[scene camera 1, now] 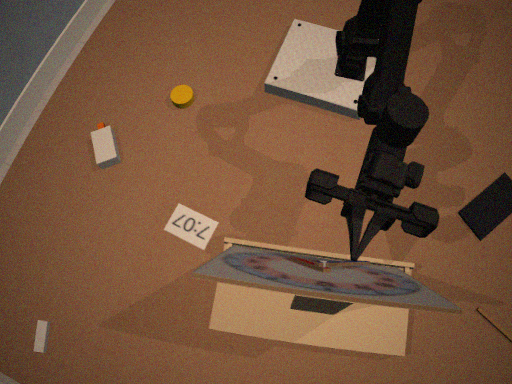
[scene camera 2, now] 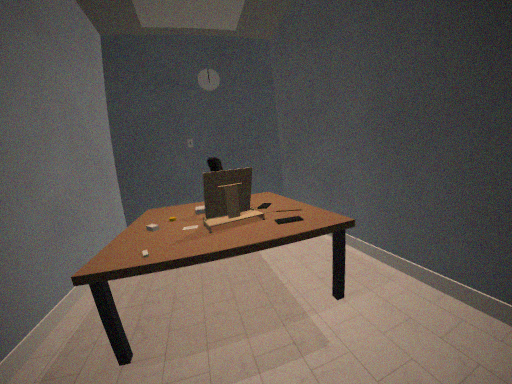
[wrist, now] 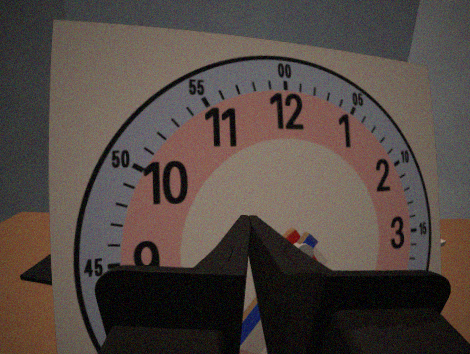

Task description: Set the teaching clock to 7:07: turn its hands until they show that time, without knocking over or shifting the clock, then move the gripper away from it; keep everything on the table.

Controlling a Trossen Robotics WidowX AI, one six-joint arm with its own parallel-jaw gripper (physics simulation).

Scene:
a white block with orange cap [scene camera 1: 106, 151]: on the table

